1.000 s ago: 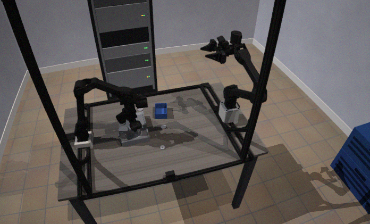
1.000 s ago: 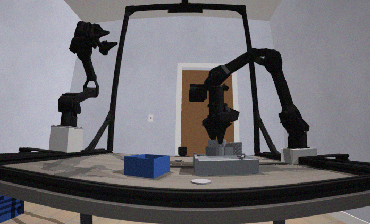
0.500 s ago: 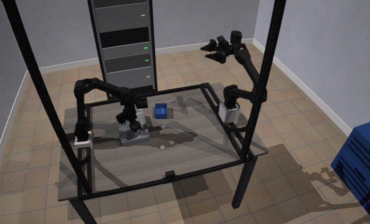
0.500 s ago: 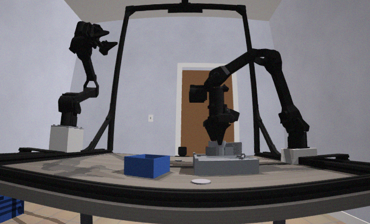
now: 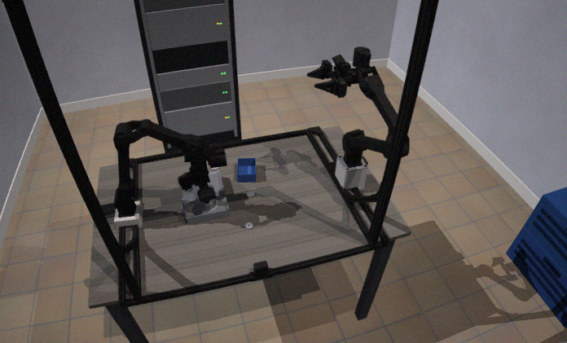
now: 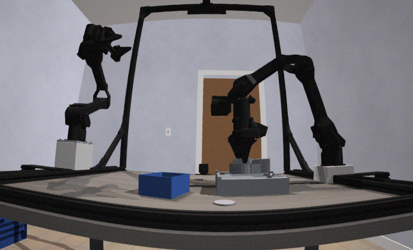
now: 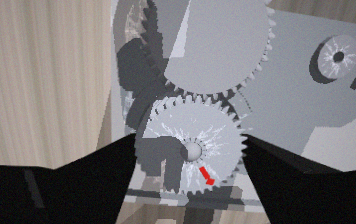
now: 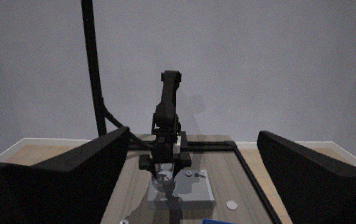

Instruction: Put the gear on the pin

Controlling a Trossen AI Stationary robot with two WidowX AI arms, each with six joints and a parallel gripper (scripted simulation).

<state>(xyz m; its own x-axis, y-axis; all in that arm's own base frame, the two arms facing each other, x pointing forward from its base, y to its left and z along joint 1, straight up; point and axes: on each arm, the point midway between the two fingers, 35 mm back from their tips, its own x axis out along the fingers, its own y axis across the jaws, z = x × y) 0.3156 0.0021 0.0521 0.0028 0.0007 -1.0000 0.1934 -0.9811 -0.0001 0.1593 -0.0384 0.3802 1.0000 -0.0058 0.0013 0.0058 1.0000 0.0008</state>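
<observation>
The gear with painted arrow lies 3 cm below my left hand. Round my left hand: blue bin (18 cm ahead, 20 cm to the right, 9 cm below).
</observation>
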